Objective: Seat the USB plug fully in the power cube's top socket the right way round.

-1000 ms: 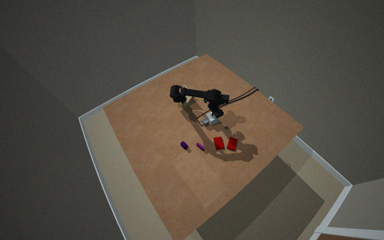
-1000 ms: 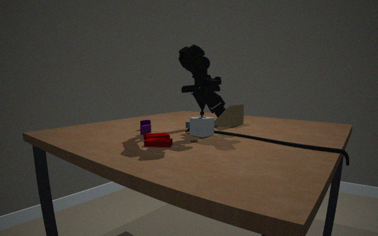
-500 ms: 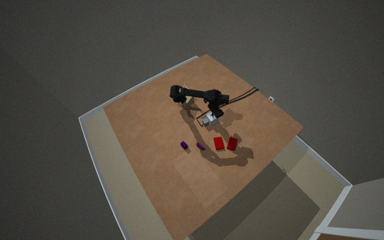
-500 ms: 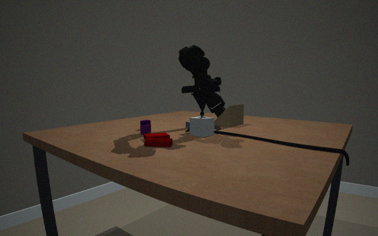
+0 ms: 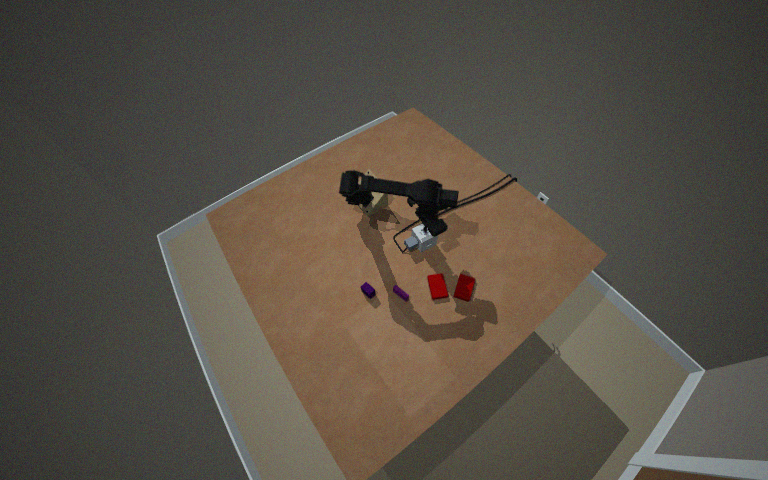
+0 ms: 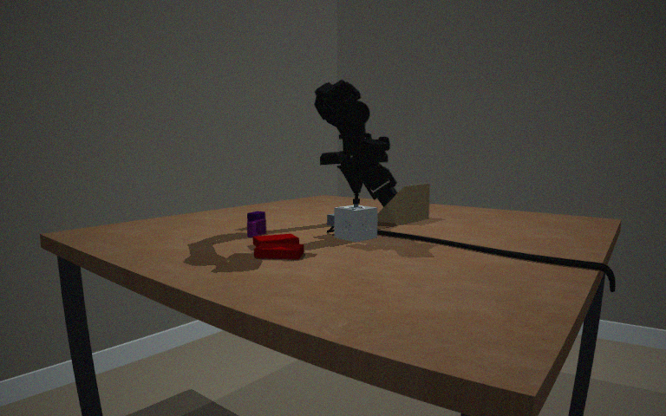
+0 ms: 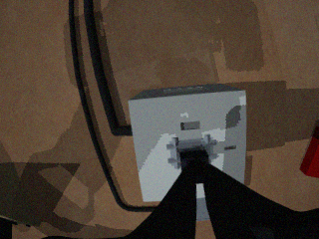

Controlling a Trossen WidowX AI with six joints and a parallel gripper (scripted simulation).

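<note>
Now: the USB plug 20 mm below my gripper tip.
</note>
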